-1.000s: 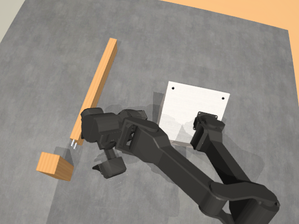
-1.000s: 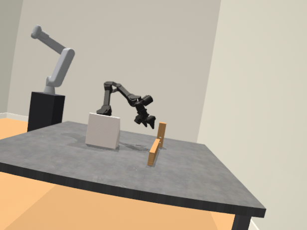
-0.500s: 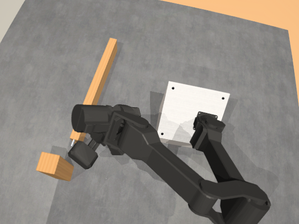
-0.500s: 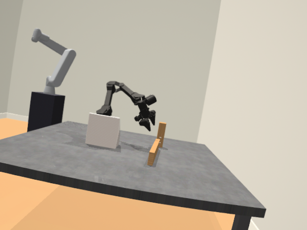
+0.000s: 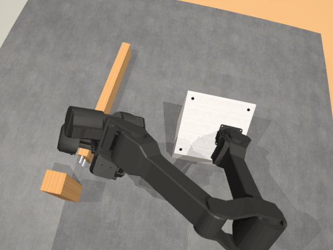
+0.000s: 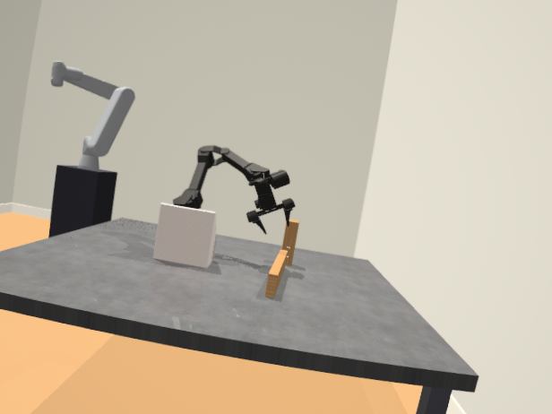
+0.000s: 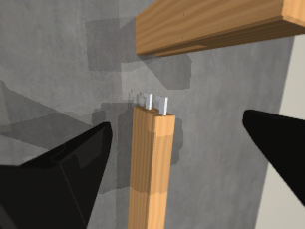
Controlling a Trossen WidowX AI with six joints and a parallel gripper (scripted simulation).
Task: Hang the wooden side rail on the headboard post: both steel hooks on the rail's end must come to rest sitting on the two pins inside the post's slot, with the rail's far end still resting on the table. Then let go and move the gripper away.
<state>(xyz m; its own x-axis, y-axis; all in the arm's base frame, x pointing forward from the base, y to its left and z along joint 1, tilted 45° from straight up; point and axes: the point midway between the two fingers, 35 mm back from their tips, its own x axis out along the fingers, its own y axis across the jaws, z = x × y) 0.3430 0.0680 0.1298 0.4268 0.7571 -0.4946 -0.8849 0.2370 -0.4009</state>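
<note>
My gripper tip is now 50 mm short of the headboard post, 80 mm to the right of it and 60 mm above it.
</note>
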